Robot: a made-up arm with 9 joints. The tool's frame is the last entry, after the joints. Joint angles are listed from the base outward. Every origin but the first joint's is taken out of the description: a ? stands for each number. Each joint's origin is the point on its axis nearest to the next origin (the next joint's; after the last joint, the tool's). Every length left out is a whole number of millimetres.
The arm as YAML. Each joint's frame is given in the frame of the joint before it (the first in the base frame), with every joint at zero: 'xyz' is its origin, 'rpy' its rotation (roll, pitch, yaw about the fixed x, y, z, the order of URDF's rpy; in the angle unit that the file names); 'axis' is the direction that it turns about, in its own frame. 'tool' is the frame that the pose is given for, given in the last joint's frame.
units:
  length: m
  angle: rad
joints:
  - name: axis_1
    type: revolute
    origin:
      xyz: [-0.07, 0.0, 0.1]
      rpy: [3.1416, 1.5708, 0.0]
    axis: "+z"
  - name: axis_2
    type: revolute
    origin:
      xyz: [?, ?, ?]
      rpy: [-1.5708, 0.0, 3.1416]
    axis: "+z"
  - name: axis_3
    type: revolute
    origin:
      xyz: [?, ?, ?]
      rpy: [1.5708, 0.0, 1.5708]
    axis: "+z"
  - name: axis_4
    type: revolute
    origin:
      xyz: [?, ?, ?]
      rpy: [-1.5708, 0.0, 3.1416]
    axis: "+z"
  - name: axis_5
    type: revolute
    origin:
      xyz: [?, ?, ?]
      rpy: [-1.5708, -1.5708, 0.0]
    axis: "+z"
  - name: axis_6
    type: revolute
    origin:
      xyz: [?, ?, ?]
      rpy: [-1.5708, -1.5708, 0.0]
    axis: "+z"
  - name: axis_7
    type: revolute
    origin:
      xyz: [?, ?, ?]
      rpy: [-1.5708, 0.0, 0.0]
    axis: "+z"
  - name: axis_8
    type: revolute
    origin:
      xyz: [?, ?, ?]
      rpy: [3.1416, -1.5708, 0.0]
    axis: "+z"
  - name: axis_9
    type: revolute
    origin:
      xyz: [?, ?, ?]
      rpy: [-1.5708, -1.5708, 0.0]
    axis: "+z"
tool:
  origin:
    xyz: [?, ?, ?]
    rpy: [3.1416, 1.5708, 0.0]
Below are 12 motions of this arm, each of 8 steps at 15 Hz.
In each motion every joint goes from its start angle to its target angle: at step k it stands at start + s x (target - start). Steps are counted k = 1, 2, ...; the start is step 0. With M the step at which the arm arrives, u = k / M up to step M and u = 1 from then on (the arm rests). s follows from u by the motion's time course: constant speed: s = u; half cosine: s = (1 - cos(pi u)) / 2; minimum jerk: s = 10 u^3 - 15 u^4 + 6 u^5.
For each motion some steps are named. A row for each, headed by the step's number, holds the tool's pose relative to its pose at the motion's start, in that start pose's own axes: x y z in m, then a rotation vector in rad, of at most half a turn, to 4 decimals.
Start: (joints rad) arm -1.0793 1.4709 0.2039 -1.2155 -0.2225 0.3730 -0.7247 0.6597 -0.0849
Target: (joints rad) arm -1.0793 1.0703 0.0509 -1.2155 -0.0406 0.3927 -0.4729 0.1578 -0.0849
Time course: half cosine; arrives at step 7
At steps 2, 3, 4, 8:
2: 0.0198 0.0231 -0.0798 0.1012 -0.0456 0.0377
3: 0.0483 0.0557 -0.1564 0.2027 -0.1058 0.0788
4: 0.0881 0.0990 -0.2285 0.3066 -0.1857 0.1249
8: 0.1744 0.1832 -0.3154 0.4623 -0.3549 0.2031

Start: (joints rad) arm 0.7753 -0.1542 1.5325 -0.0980 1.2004 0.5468 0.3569 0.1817 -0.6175
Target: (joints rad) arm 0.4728 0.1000 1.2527 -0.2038 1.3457 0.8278 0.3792 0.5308 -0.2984
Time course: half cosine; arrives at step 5
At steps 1, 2, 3, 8:
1: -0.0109 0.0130 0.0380 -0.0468 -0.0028 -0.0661
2: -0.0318 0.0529 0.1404 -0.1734 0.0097 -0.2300
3: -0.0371 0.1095 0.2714 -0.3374 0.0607 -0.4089
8: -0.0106 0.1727 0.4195 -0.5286 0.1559 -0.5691

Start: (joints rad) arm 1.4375 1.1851 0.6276 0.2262 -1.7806 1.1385 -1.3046 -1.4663 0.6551
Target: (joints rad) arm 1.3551 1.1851 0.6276 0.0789 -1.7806 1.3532 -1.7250 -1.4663 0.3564
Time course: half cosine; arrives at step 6
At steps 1, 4, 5, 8:
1: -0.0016 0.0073 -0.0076 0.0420 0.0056 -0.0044
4: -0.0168 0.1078 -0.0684 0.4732 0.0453 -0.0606
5: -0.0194 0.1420 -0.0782 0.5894 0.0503 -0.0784
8: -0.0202 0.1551 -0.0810 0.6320 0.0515 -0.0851

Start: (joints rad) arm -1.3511 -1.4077 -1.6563 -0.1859 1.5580 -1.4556 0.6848 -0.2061 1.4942
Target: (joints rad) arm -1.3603 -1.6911 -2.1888 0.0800 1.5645 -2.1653 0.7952 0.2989 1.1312
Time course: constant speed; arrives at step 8
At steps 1, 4, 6, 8:
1: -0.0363 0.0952 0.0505 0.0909 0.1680 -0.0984
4: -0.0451 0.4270 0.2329 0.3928 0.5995 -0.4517
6: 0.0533 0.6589 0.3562 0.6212 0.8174 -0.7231
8: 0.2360 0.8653 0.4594 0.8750 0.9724 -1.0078

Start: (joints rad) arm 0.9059 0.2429 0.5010 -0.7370 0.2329 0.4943 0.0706 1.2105 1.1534
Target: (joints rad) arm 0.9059 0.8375 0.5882 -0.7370 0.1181 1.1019 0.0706 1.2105 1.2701
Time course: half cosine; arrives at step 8
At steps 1, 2, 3, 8:
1: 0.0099 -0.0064 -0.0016 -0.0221 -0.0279 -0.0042
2: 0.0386 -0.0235 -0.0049 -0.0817 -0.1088 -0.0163
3: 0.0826 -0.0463 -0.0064 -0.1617 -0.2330 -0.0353
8: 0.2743 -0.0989 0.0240 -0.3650 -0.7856 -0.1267

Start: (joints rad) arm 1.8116 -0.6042 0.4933 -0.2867 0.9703 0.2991 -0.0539 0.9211 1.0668
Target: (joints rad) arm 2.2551 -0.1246 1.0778 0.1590 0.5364 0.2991 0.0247 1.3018 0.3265
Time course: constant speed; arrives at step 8
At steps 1, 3, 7, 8:
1: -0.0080 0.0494 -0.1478 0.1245 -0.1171 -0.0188
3: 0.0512 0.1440 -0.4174 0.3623 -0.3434 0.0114
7: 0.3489 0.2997 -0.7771 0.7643 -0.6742 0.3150
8: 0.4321 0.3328 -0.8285 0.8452 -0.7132 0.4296

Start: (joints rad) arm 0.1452 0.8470 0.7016 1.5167 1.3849 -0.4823 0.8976 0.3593 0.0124
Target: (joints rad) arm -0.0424 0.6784 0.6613 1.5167 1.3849 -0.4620 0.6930 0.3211 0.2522
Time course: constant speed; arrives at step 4
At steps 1, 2, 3, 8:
1: -0.0365 0.0683 0.0609 -0.0539 0.0733 -0.0285
2: -0.0640 0.1392 0.1214 -0.1044 0.1469 -0.0523
3: -0.0827 0.2119 0.1810 -0.1513 0.2205 -0.0713
8: -0.0926 0.2856 0.2390 -0.1946 0.2936 -0.0856

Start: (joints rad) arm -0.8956 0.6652 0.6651 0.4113 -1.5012 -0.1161 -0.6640 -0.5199 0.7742
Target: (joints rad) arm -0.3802 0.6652 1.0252 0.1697 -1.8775 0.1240 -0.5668 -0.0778 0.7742
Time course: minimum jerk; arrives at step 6
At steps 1, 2, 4, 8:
1: -0.0019 -0.0038 -0.0074 0.0008 0.0050 0.0098
2: -0.0084 -0.0220 -0.0472 0.0034 0.0220 0.0546
4: 0.0022 -0.0532 -0.2250 0.0138 -0.0043 0.1488
8: 0.0158 -0.0430 -0.3070 0.0271 -0.0405 0.1566

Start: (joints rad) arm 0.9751 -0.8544 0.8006 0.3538 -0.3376 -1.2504 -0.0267 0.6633 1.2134
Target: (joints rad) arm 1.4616 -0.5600 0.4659 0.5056 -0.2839 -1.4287 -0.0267 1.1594 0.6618
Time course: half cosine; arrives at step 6
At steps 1, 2, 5, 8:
1: -0.0184 0.0221 -0.0159 0.0484 0.0524 -0.0047
2: -0.0767 0.0821 -0.0520 0.1741 0.1971 -0.0302
5: -0.3454 0.2948 -0.0740 0.5433 0.7164 -0.3021
8: -0.3712 0.3146 -0.0667 0.5698 0.7617 -0.3442

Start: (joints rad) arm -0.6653 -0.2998 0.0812 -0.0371 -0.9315 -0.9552 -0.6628 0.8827 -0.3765
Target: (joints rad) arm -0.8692 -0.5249 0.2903 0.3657 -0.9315 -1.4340 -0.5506 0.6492 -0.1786
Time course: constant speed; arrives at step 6
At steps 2, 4, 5, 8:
2: 0.1866 -0.0223 0.0457 -0.0592 -0.0401 0.2563
4: 0.3613 0.0081 0.1179 -0.1388 -0.0863 0.5071
5: 0.4385 0.0417 0.1623 -0.1858 -0.1112 0.6293
8: 0.5065 0.0860 0.2109 -0.2374 -0.1371 0.7488

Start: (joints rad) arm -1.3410 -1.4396 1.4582 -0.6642 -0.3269 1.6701 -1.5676 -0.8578 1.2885
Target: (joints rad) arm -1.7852 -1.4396 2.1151 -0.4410 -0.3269 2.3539 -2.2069 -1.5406 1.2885
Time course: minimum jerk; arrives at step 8
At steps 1, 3, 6, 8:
1: 0.0032 0.0053 0.0023 0.0085 0.0039 0.0011
3: 0.0588 0.0993 0.0353 0.1660 0.0518 -0.0079
6: 0.2287 0.3443 0.1043 0.6058 0.0385 -0.2624
8: 0.2629 0.3801 0.1163 0.6732 0.0187 -0.3380

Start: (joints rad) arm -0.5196 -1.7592 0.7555 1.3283 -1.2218 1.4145 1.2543 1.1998 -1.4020
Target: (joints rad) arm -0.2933 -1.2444 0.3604 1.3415 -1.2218 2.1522 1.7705 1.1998 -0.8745
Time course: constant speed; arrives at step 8
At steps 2, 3, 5, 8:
2: 0.0633 0.0067 -0.0172 -0.0986 0.1117 0.0229
3: 0.0930 0.0067 -0.0390 -0.1341 0.1661 0.0279
5: 0.1458 -0.0039 -0.1089 -0.1759 0.2694 0.0288
8: 0.2017 -0.0438 -0.2782 -0.1659 0.4012 0.0200

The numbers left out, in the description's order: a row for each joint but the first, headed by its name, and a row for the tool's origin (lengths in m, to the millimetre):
axis_2: -0.29 -0.2 0.0
axis_3: 0.03 0.11 0.0
axis_4: 0.29 0.0 0.0
axis_5: -0.33 0.18 0.0
axis_6: -0.3 0.19 0.0
axis_7: -0.06 -0.03 0.0
axis_8: 0.21 -0.25 0.0
axis_9: 0.38 0.11 0.0
tool: 0.05 0.26 0.0

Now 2 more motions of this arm.
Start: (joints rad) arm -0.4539 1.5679 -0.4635 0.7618 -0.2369 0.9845 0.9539 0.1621 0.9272
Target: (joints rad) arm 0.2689 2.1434 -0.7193 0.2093 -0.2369 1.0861 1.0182 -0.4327 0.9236
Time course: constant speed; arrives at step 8
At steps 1, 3, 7, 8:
1: 0.0476 -0.0240 0.0002 0.0099 -0.0717 0.2272
3: 0.1354 -0.0127 0.0115 0.0679 -0.1782 0.6792
7: 0.1443 0.1559 0.0506 0.3660 -0.2168 1.5258
8: 0.1005 0.1983 0.0647 0.4838 -0.1838 1.7114

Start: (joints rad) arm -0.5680 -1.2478 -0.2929 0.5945 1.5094 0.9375 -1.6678 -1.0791 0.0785
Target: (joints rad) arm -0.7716 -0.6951 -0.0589 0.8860 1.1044 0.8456 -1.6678 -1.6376 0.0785
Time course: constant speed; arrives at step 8
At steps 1, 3, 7, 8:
1: 0.0786 -0.0498 0.0090 -0.0595 0.0030 0.0456
3: 0.2227 -0.1488 0.0314 -0.1674 0.0374 0.1367
7: 0.4551 -0.3368 0.0556 -0.3118 0.2021 0.3264
8: 0.5006 -0.3802 0.0511 -0.3286 0.2581 0.3771

